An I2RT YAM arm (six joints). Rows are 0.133 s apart.
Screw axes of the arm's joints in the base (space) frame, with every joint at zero. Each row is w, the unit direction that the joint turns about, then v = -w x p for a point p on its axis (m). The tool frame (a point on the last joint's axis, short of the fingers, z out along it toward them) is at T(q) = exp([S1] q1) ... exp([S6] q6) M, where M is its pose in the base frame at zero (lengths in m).
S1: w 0 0 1 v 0 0 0
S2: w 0 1 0 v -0.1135 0 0.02
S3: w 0 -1 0 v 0.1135 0 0.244
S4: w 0 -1 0 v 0.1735 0 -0.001
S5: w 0 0 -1 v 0 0.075 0
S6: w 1 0 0 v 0 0.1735 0
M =
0 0 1 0.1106
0 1 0 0
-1 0 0 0.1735
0 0 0 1
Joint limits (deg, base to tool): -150..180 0..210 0..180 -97..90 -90..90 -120..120
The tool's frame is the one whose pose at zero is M.
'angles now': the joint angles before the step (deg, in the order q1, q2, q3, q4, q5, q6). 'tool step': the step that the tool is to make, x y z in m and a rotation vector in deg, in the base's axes. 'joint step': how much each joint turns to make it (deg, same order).
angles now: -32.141 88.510 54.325 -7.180 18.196 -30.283
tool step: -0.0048 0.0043 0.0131 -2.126 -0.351 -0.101
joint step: 0.336 -2.641 0.008 -0.901 1.383 -1.000
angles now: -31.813 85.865 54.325 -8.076 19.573 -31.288
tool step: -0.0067 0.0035 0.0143 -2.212 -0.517 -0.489
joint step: 0.049 -2.891 0.081 -1.027 1.425 -0.980
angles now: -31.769 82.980 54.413 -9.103 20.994 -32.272
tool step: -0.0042 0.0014 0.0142 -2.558 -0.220 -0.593
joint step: -0.008 -2.012 0.831 -0.787 1.698 -1.403
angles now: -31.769 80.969 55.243 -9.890 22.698 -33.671
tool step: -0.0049 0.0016 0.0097 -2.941 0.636 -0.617
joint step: -0.003 -1.787 0.051 0.043 2.118 -2.166
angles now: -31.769 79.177 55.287 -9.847 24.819 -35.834
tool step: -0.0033 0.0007 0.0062 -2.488 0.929 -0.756
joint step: 0.001 -1.085 0.008 0.285 2.055 -1.967
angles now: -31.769 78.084 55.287 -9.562 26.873 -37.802
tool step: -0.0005 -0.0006 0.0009 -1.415 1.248 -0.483
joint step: -0.001 -0.034 -0.003 0.340 1.399 -1.486
